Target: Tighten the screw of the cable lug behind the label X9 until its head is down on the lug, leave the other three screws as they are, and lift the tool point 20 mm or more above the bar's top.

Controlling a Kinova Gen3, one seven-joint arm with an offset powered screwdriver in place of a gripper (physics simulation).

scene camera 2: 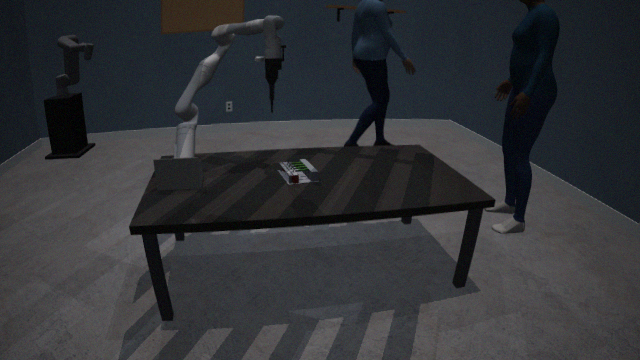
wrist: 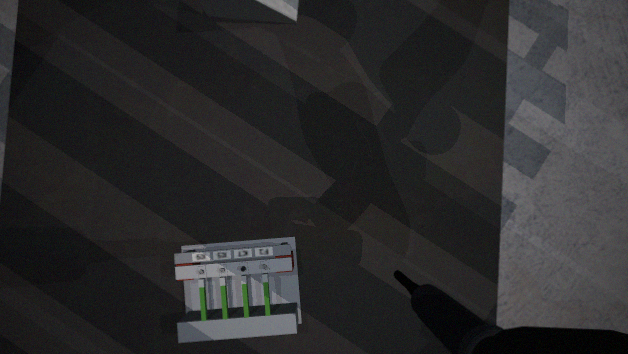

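My screwdriver points down, its tip high above the table; in the wrist view it shows to the right of the terminal fixture, apart from it. The fixture has a light bar with red insulating parts, a label strip and several cable lugs with green wires. The labels are upside down and blurred; the leftmost label looks like X9, but I cannot read it surely. Behind it is a screw. The other screws sit in a row; one looks darker. Head heights cannot be told.
The fixture stands on the dark table. A grey panel stands near the arm's base. Two people stand beyond the table. Another arm on a black pedestal is at the back left.
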